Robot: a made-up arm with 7 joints.
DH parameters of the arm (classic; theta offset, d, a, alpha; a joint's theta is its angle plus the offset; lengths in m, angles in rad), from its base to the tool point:
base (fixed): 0.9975 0 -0.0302 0
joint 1: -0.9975 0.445 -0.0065 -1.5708
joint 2: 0 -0.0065 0.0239 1.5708
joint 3: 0 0.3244 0.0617 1.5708
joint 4: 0 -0.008 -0.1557 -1.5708
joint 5: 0 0.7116 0.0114 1.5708
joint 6: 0 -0.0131 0.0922 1.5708
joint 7: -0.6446 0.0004 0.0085 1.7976
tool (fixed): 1.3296 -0.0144 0 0
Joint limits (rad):
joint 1: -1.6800..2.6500
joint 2: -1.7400..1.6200
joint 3: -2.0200..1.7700
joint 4: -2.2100..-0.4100
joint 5: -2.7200..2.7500
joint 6: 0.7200..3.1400
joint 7: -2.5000..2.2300
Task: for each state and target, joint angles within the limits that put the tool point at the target. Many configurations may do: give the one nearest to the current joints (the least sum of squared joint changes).
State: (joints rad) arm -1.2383 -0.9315 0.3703 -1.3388 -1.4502 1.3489 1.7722
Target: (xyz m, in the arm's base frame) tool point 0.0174 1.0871 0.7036
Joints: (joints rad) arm -1.4102 -1.7113 0.5555 -0.6806 -1.4900 1.4440 1.7074
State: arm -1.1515 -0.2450 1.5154 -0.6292 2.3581 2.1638 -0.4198
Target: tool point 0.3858 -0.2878 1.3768
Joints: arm -1.5534 0.0501 1.2445 -0.6824 2.4383 3.0506 -0.4080
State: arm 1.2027 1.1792 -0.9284 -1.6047 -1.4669 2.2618 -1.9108
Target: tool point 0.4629 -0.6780 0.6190
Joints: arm 0.6493 1.0677 -1.8511 -2.0450 -1.5278 2.2059 -1.9321
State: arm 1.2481 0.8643 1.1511 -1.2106 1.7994 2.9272 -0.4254
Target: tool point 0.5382 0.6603 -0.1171
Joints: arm 0.6139 1.4537 0.4940 -1.1299 1.7562 2.8022 -0.4346
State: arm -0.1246 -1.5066 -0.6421 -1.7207 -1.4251 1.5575 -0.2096
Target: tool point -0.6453 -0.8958 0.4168
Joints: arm 0.0876 -1.7400 -1.4704 -1.2869 -1.4589 1.4803 -0.1998
